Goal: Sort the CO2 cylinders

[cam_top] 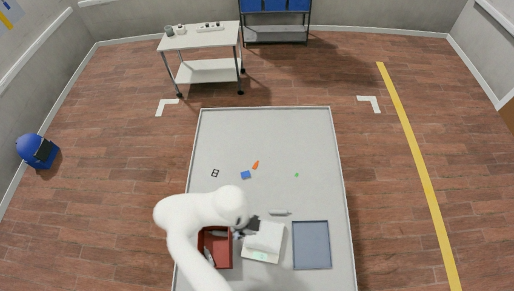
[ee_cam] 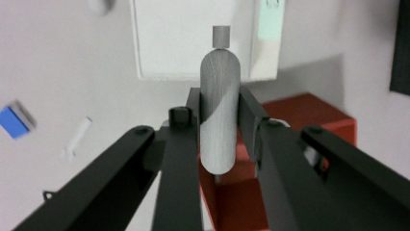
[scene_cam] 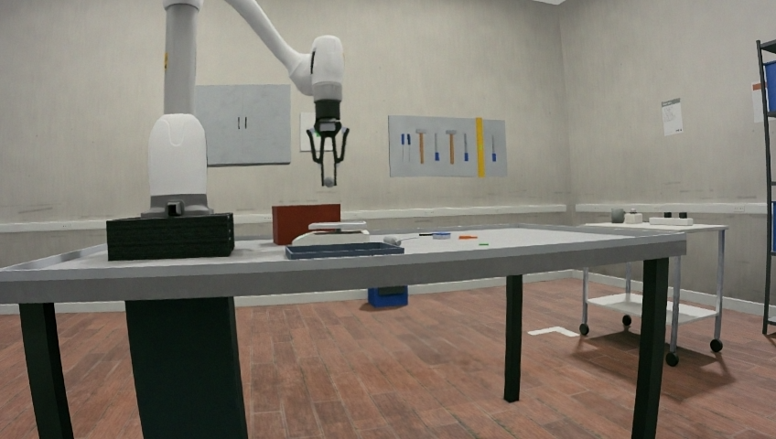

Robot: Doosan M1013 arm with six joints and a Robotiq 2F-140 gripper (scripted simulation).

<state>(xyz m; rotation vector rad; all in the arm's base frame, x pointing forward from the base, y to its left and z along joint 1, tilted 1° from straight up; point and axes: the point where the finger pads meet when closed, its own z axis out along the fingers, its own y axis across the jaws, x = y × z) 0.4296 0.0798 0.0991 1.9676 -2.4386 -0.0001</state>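
Right now my hand is 20 cm to the left of the grey CO2 cylinder, 20 cm above it and 14 cm short of it. From my hand the other things lie so: scale platform 15 cm below, 9 cm to the right, 1 cm ahead; then scale 17 cm below, 9 cm to the right; then red scrap bin 17 cm below, 14 cm to the left, 5 cm behind.
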